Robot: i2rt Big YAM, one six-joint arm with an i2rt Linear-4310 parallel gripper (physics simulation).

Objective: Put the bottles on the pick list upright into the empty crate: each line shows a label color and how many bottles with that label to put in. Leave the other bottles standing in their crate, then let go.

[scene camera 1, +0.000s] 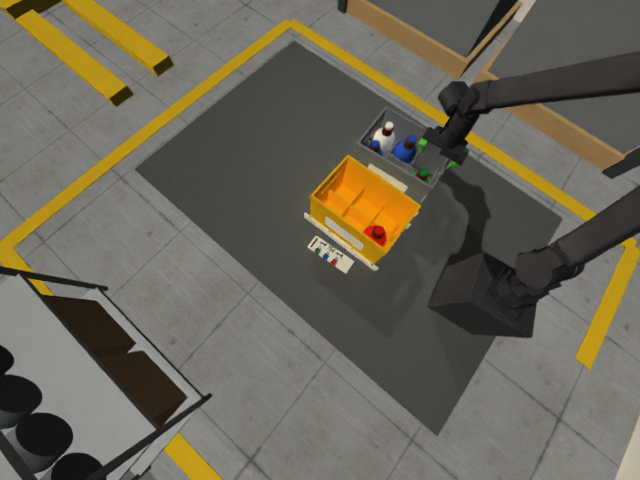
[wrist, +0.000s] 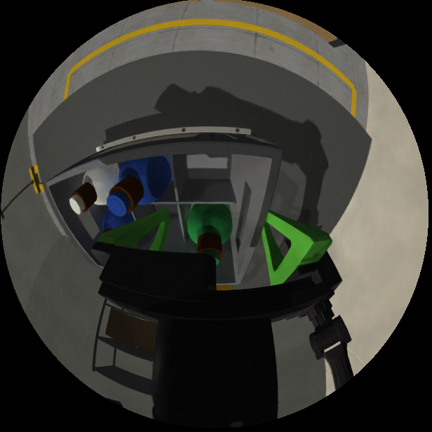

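Where they show: gripper, fingertip midpoint: (scene camera 1: pixel 433 160); arm's base at its link origin: (scene camera 1: pixel 508 293).
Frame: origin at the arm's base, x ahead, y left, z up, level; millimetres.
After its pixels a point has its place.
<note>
The yellow crate (scene camera 1: pixel 316 208) {x 531, y 155, z -103 mm} holds a red bottle (scene camera 1: pixel 375 235) {x 342, y 99, z -74 mm} upright in its near right corner compartment. The grey crate (scene camera 1: pixel 385 161) {x 483, y -98, z -54 mm} (wrist: pixel 274 175) behind it holds a white bottle (scene camera 1: pixel 383 140) {x 557, y -194, z -108 mm} (wrist: pixel 101 187), a blue bottle (scene camera 1: pixel 404 150) {x 479, y -212, z -102 mm} (wrist: pixel 150 177), a second blue bottle (scene camera 1: pixel 375 148) {x 542, y -122, z -71 mm} (wrist: pixel 116 221) and a green bottle (scene camera 1: pixel 423 174) {x 372, y -157, z -64 mm} (wrist: pixel 210 222), all standing. My gripper (scene camera 1: pixel 437 156) {x 382, y -234, z -78 mm} (wrist: pixel 213 212) is open and empty above the grey crate's right end, its fingers on either side of the green bottle in the wrist view. The pick list (scene camera 1: pixel 330 254) {x 412, y 199, z -224 mm} shows green, blue and red marks; its numbers are unreadable.
Both crates stand on a dark mat (scene camera 1: pixel 232 155) {x 947, y 194, z -225 mm}. A second arm (scene camera 1: pixel 584 242) {x 50, y -47, z 220 mm} reaches over a dark box-shaped base (scene camera 1: pixel 460 289) {x 77, y 54, z -53 mm} at the right. A shelf rack with brown boxes (scene camera 1: pixel 149 382) is at the lower left, and yellow beams (scene camera 1: pixel 72 56) lie at the upper left.
</note>
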